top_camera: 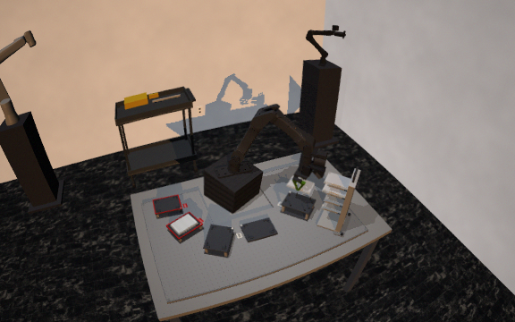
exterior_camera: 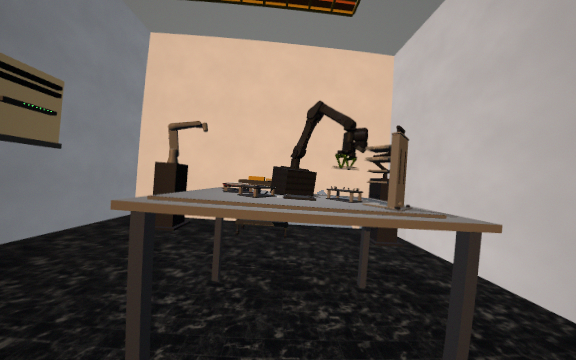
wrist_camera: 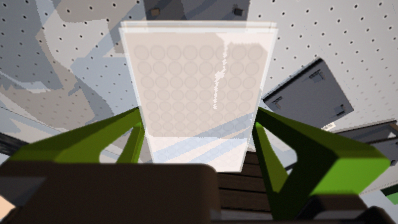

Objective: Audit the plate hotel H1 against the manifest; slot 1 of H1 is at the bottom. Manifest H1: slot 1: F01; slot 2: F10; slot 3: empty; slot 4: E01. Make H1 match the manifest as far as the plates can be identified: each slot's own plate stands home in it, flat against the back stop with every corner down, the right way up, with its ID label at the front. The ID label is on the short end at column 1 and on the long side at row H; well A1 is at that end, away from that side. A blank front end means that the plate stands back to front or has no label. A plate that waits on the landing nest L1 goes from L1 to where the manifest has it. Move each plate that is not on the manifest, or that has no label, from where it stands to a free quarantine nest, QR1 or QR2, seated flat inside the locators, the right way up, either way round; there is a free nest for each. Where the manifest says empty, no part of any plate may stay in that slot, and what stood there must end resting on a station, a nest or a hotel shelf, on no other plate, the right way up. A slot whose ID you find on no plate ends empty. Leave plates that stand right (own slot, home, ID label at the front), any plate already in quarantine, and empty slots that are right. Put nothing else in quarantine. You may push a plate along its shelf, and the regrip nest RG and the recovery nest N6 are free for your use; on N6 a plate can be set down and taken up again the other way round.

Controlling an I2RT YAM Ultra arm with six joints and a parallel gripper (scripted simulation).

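The dark regrip nest is 130 mm below my hand. Round my hand: white plate right at my hand; then A1 mark 90 mm behind, 130 mm below; then RG tag 80 mm behind, 60 mm to the right, 190 mm below.
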